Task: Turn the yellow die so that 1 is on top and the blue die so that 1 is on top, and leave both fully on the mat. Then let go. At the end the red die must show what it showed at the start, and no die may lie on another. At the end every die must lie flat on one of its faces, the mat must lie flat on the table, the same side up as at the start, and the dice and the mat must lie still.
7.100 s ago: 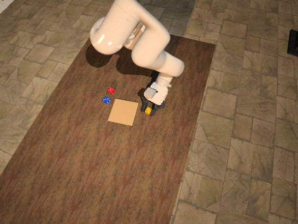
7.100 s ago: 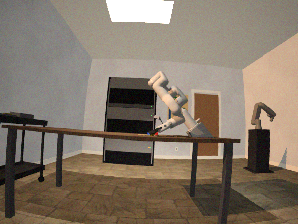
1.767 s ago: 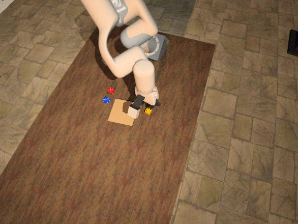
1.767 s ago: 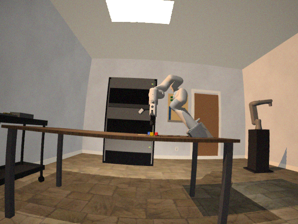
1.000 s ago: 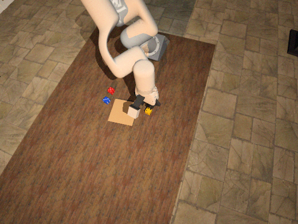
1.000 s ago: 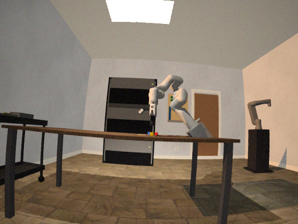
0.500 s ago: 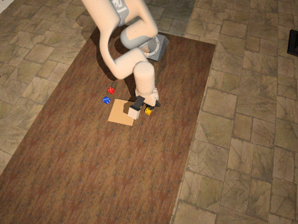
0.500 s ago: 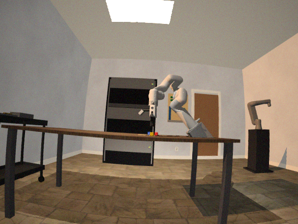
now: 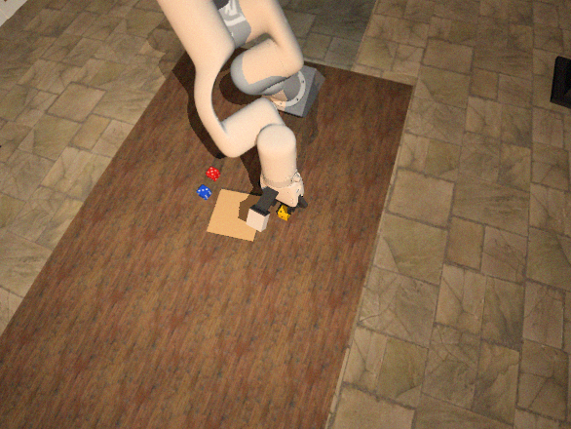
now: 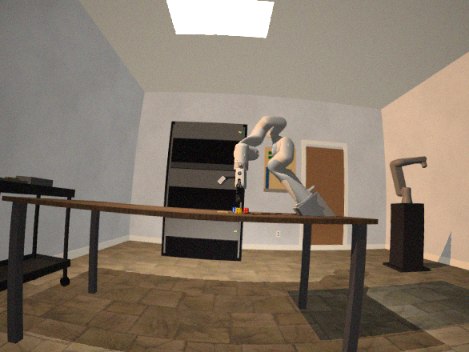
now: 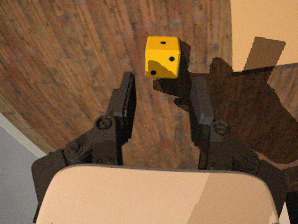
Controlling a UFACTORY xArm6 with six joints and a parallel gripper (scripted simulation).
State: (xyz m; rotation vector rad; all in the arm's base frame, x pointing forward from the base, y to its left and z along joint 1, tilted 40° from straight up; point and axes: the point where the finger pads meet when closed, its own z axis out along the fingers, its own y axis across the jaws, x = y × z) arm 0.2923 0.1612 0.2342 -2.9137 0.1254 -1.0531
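The yellow die lies 6 cm below my hand. The rest, counted from my hand: red die 26 cm to the right, 6 cm below, 3 cm behind; then tan mat 13 cm to the right, 8 cm below, 6 cm ahead; then blue die 25 cm to the right, 6 cm below, 4 cm ahead.
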